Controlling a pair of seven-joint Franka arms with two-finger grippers.
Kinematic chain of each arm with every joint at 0, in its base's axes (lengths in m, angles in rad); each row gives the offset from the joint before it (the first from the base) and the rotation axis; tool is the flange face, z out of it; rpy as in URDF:
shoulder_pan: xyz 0 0 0.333 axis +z
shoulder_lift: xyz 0 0 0 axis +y
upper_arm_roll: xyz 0 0 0.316 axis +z
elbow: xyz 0.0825 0 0 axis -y
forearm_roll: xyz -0.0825 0 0.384 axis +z
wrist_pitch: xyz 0 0 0 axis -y
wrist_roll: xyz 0.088 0 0 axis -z
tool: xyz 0 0 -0.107 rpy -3.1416 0 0
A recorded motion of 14 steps. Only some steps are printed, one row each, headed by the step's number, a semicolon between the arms.
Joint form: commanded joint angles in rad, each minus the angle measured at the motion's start. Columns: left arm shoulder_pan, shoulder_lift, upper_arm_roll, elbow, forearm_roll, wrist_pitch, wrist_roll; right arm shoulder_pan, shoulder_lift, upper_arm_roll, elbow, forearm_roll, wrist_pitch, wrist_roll.
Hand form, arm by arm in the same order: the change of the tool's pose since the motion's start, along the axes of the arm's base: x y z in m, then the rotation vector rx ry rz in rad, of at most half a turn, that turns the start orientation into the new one. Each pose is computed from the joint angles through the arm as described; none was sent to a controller.
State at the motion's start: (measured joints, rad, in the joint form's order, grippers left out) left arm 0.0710 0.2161 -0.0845 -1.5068 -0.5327 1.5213 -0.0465; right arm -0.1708 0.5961 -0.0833 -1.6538 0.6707 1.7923 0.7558
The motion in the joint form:
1: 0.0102 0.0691 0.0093 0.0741 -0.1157 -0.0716 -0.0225; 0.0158 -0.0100 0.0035 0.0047 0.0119 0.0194 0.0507
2: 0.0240 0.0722 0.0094 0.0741 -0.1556 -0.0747 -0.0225; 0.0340 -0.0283 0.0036 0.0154 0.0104 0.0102 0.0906
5: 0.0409 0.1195 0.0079 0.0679 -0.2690 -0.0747 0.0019; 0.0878 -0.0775 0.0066 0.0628 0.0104 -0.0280 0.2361
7: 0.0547 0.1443 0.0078 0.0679 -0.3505 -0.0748 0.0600; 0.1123 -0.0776 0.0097 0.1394 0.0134 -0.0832 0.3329
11: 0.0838 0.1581 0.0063 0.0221 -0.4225 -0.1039 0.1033; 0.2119 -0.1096 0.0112 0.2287 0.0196 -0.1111 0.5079
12: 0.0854 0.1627 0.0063 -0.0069 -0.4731 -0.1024 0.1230; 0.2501 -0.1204 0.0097 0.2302 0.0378 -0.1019 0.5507
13: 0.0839 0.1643 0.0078 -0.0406 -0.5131 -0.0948 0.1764; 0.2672 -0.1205 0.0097 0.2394 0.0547 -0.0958 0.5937
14: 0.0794 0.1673 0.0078 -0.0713 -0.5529 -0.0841 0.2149; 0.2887 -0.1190 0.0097 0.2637 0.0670 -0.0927 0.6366
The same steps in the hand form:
1: 0.0137 -0.0009 -0.0043 -0.1186 0.0670 0.0151; 0.0065 0.0106 0.0091 -0.0104 0.0012 -0.0360
2: 0.0152 0.0040 -0.0034 -0.1592 0.0713 0.0318; 0.0114 0.0224 0.0251 -0.0171 0.0041 -0.0427
5: 0.0265 0.0052 -0.0263 -0.2820 0.1049 0.0486; 0.0248 0.0610 0.0762 -0.0312 0.0261 -0.0780
7: 0.0334 0.0083 -0.0347 -0.3778 0.0848 0.0366; 0.0369 0.0826 0.1080 -0.0292 0.0511 -0.0949
11: 0.0307 0.0188 -0.0573 -0.4693 0.1226 0.0388; 0.0470 0.1534 0.1691 -0.0455 0.0583 -0.1139
12: 0.0299 0.0163 -0.0680 -0.5251 0.1340 0.0463; 0.0454 0.1792 0.1785 -0.0364 0.0655 -0.1211
13: 0.0282 0.0137 -0.0799 -0.5753 0.1185 0.0349; 0.0463 0.1919 0.1841 -0.0272 0.0794 -0.1453
14: 0.0269 0.0089 -0.0913 -0.6206 0.1104 0.0334; 0.0482 0.2078 0.1952 -0.0202 0.0825 -0.1610

